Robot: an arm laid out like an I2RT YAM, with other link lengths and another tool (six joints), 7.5 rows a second.
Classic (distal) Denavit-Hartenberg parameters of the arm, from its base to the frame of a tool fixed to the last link. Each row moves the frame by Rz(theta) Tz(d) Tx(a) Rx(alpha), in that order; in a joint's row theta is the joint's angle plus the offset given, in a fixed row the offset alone. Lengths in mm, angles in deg.
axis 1: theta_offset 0, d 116, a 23.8, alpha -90
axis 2: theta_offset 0, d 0, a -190.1, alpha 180
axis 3: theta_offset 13.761, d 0, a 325.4, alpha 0
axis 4: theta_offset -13.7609, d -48.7, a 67.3, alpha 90
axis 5: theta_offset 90, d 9.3, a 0, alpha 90
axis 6: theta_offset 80.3, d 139.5, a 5.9, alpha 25
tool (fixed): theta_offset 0, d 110.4, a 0, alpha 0
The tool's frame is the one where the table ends.
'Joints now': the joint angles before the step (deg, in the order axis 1, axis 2, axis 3, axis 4, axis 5, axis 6). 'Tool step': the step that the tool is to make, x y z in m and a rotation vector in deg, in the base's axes. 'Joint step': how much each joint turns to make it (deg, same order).
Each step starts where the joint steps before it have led.
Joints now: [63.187, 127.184, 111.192, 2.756, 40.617, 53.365]
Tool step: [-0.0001, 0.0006, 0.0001, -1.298, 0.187, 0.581]
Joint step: [-0.068, 0.170, 0.741, -1.337, -0.532, -0.735]
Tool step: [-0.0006, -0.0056, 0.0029, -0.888, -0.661, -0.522]
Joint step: [0.070, -1.126, -1.368, 0.448, 0.812, -1.078]
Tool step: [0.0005, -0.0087, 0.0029, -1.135, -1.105, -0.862]
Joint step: [-0.034, -1.583, -2.334, 1.354, 1.155, -1.687]
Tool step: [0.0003, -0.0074, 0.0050, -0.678, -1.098, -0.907]
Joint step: [0.019, -1.317, -1.721, 1.262, 1.187, -1.427]
